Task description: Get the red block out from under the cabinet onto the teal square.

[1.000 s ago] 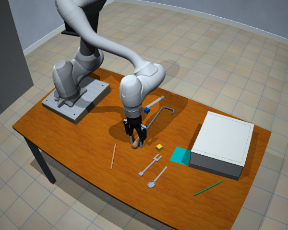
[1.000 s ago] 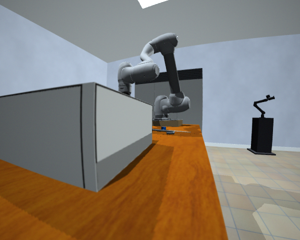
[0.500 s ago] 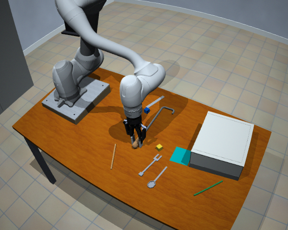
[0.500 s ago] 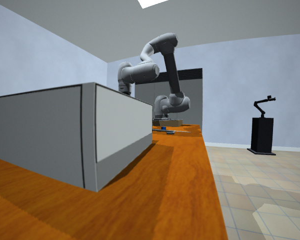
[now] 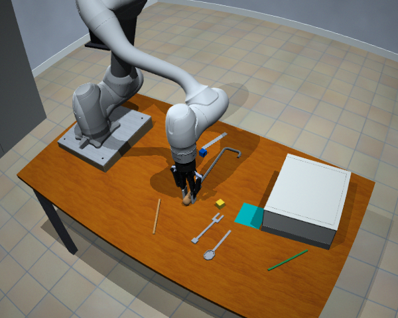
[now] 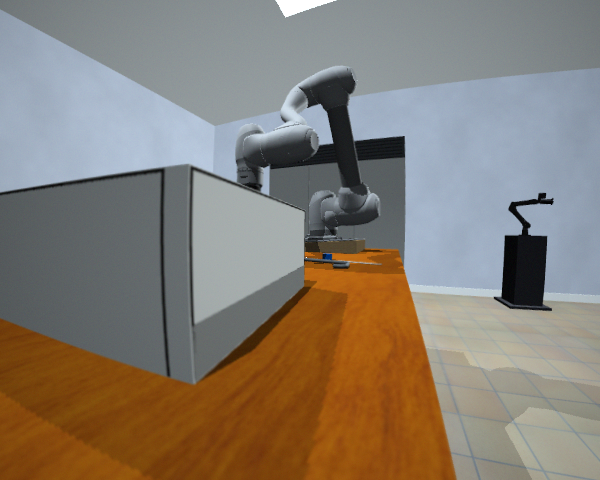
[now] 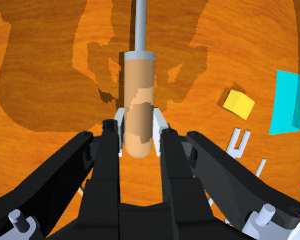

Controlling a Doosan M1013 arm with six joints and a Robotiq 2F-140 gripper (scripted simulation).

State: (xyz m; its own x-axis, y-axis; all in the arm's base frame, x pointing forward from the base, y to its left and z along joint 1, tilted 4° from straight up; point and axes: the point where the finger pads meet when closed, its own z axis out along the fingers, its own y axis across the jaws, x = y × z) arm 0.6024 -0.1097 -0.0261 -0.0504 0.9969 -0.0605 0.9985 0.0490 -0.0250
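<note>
My hand is 250 mm to the right of the blue cube, 90 mm past it and 20 mm above it. From my hand the other things lie so: hook tool: 160 mm to the left, 30 mm ahead, 20 mm below; then wooden stick: 140 mm to the right, 70 mm behind, 30 mm below; then yellow cube: 120 mm ahead, 30 mm to the left, 20 mm below.
</note>
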